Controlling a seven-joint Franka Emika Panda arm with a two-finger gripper.
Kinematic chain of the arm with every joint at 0, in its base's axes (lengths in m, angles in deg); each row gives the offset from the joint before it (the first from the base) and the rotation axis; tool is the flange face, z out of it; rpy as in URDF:
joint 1: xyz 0 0 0.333 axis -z
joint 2: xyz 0 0 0 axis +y
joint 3: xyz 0 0 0.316 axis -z
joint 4: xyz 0.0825 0 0 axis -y
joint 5: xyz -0.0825 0 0.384 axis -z
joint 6: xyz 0 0 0 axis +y
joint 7: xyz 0.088 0 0 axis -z
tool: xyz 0 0 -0.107 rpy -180 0 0
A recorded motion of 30 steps. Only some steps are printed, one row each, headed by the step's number.
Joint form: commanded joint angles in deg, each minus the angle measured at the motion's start. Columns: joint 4, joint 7, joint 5, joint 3, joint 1, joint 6, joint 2.
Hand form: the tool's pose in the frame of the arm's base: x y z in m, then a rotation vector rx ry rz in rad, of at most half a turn. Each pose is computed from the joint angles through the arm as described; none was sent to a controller.
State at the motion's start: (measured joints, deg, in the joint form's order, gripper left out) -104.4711 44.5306 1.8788 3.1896 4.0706 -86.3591 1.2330
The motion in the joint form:
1: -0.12 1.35 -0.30 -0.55 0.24 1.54 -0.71
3: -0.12 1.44 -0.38 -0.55 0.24 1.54 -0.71
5: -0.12 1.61 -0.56 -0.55 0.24 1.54 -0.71
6: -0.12 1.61 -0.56 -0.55 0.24 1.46 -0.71
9: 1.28 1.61 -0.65 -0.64 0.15 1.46 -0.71
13: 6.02 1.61 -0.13 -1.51 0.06 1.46 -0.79
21: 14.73 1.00 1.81 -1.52 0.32 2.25 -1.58
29: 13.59 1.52 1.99 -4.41 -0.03 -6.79 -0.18
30: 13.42 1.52 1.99 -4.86 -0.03 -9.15 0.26
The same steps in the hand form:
1: 0.5188 -0.0664 0.4969 2.6509 -1.3129 -0.4852
3: 0.5188 -0.0662 0.4969 2.6507 -1.3156 -0.4859
5: 0.5189 -0.0658 0.4969 2.6506 -1.3209 -0.4876
6: 0.5191 -0.0659 0.4970 2.6513 -1.3212 -0.4857
9: 0.5228 -0.0645 0.5077 2.6659 -1.3240 -0.4533
13: 0.5335 -0.0577 0.5454 2.7071 -1.3173 -0.3308
21: 0.5376 -0.0646 0.6216 2.7423 -1.3316 -0.0994
29: 0.5641 -0.0348 0.6120 2.8118 -1.2725 0.0686
30: 0.5706 -0.0305 0.6100 2.8276 -1.2634 0.1128

